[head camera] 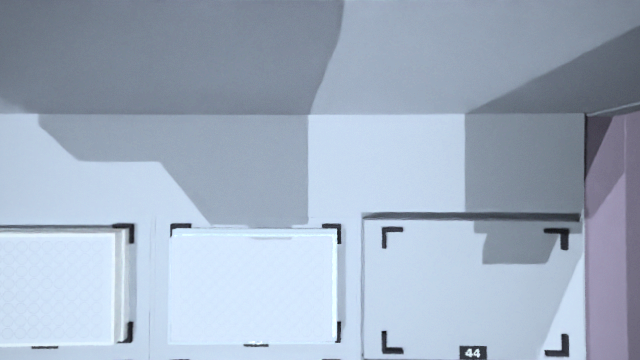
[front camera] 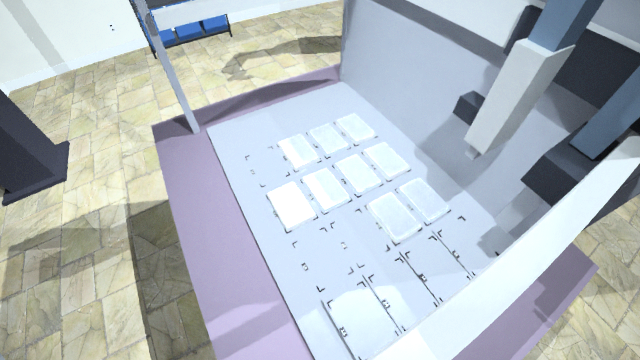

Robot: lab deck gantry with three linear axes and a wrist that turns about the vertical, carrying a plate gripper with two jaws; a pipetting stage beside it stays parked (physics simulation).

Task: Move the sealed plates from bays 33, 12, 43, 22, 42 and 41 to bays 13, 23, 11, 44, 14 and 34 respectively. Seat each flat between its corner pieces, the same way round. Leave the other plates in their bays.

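Where they show: gripper, fingertip midpoint: (front camera: 515, 213); robot's base at its link origin: (front camera: 244, 157).
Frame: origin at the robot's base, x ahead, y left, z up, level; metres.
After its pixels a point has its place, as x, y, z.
Observation:
Sealed plates fill bay 12 (front camera: 291, 205) {0.237, 0.045, 0.014}, bay 22 (front camera: 326, 189) {0.239, 0.151, 0.014}, bay 33 (front camera: 394, 216) {0.401, 0.257, 0.014}, bay 42 (front camera: 385, 160) {0.238, 0.358, 0.014} and bay 41 (front camera: 355, 127) {0.073, 0.365, 0.014}. The plate in bay 43 (front camera: 424, 200) {0.405, 0.360, 0.014} (head camera: 255, 287) {0.399, 0.367, 0.014} lies flat beside bay 44 (front camera: 475, 250) {0.581, 0.369, 0.015} (head camera: 472, 300) {0.560, 0.358, 0.014}, where corner pieces and bare deck show. The plate in bay 42 also shows in the head view (head camera: 55, 287) {0.252, 0.369, 0.014}. Bays 11 (front camera: 257, 171) {0.072, 0.014, 0.000}, 13 (front camera: 324, 255) {0.393, 0.053, 0.000}, 23 (front camera: 347, 237) {0.382, 0.126, 0.000} and 34 hold no plate. Bay 14 (front camera: 355, 320) {0.552, 0.031, 0.014} is brightly lit and partly cut off. The gripper's jaws do not show in either view.
Other plates lie in bays 21 (front camera: 298, 151) {0.075, 0.151, 0.015}, 31 (front camera: 328, 139) {0.076, 0.257, 0.014} and 32 (front camera: 357, 172) {0.233, 0.259, 0.014}. A tall wall (front camera: 410, 75) {0.128, 0.500, 0.199} (head camera: 200, 55) {0.398, 0.499, 0.112} runs along the far side of bays 41 to 44. A pale column (front camera: 515, 95) {0.467, 0.327, 0.399} and a dark block (front camera: 560, 170) {0.579, 0.322, 0.348} hang near it. A white beam crosses the front view.

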